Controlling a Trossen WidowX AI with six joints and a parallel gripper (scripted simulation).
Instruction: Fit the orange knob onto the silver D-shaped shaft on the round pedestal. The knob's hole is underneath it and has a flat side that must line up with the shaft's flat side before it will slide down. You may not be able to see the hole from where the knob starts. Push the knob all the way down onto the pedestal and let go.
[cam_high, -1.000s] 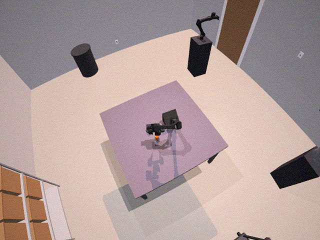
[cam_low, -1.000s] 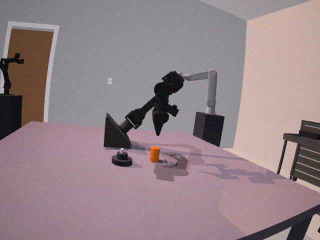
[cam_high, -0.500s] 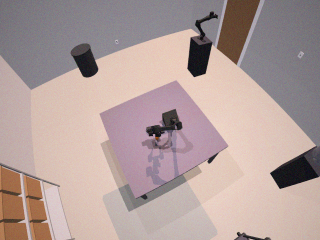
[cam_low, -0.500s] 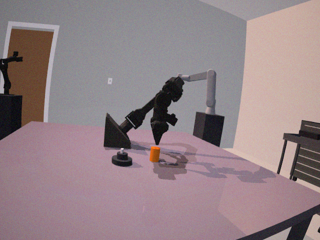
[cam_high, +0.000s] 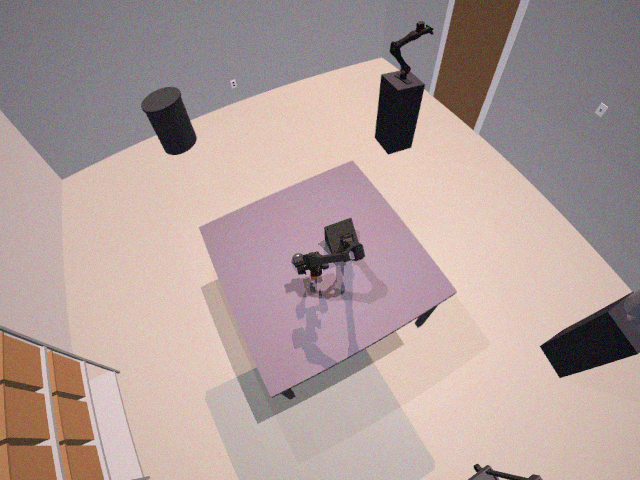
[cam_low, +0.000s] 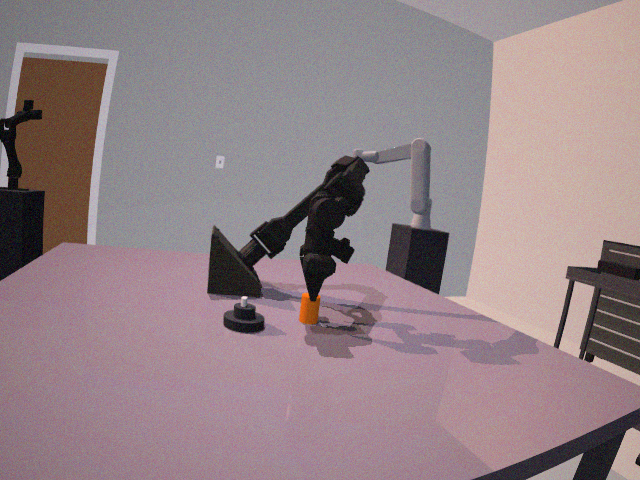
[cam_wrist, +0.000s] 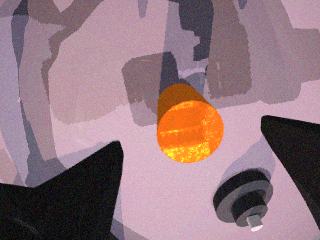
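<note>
The orange knob is 2 cm below my gripper tip. Round my gripper tip: round black pedestal (15 cm to the right, 4 cm ahead, 3 cm below).
</note>
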